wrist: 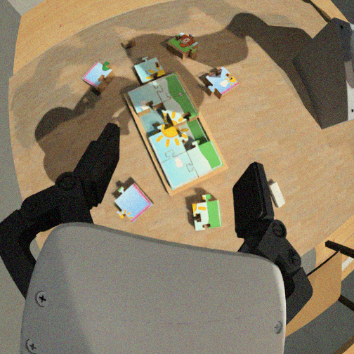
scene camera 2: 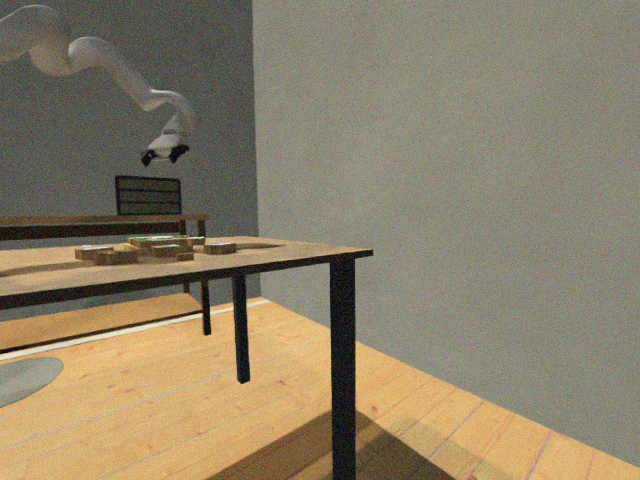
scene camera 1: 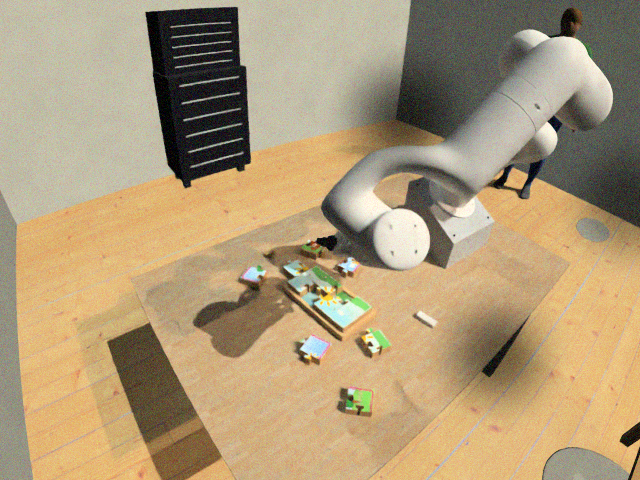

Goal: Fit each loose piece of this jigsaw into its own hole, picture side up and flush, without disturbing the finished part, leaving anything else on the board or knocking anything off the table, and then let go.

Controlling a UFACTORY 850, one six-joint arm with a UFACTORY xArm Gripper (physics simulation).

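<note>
The jigsaw board [scene camera 1: 328, 327] [wrist: 199, 179] lies on the table, partly filled, with open gaps near its middle. Loose pieces lie around it, picture side up: a pink-edged blue one with green [scene camera 1: 253, 274] [wrist: 96, 75], a blue-yellow one [scene camera 1: 295, 268] [wrist: 148, 69] at the board's end, a red-green one [scene camera 1: 312, 248] [wrist: 183, 45], a blue one with white and yellow [scene camera 1: 348, 266] [wrist: 222, 83], a pink-edged blue one [scene camera 1: 315, 347] [wrist: 133, 201], a green-yellow one [scene camera 1: 380, 339] [wrist: 213, 212] and a red-edged green one [scene camera 1: 364, 400]. My gripper [scene camera 2: 160, 160] [wrist: 183, 157] is open and empty, high above the table.
A white block [scene camera 1: 425, 319] [wrist: 277, 194] and a small brown item [scene camera 1: 269, 254] [wrist: 128, 44] lie on the table [scene camera 1: 268, 413] [scene camera 2: 299, 250]. The robot's base [scene camera 1: 460, 237] [wrist: 320, 75] stands beyond the board. A black cabinet [scene camera 1: 204, 118] stands by the wall.
</note>
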